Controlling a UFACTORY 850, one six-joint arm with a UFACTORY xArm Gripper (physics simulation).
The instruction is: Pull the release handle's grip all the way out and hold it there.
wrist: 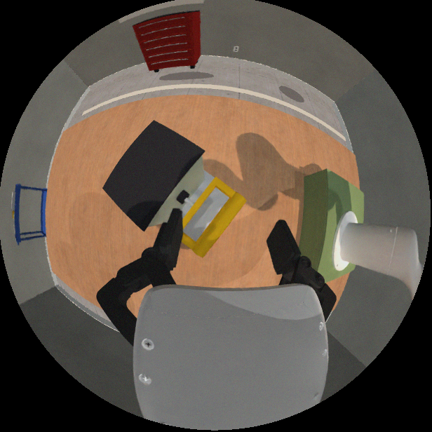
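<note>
The release handle's grip (223, 225) is a yellow rectangular frame, set diagonally near the middle of the view. It sits at the lower right face of a housing (152, 172) with a black top and pale grey-green side. Light grey metal shows between the grip and the housing. My gripper (229, 226) is open with nothing between its fingers. Its left finger is beside the lower left end of the grip and overlaps its edge in the view; whether they touch I cannot tell. Its right finger stands apart, to the right of the grip.
A green block (315, 220) carrying the white arm base (375, 242) stands at the right on the wooden table (100, 145). A red drawer cabinet (172, 42) stands beyond the table's far edge. A blue frame (18, 212) is off the left edge.
</note>
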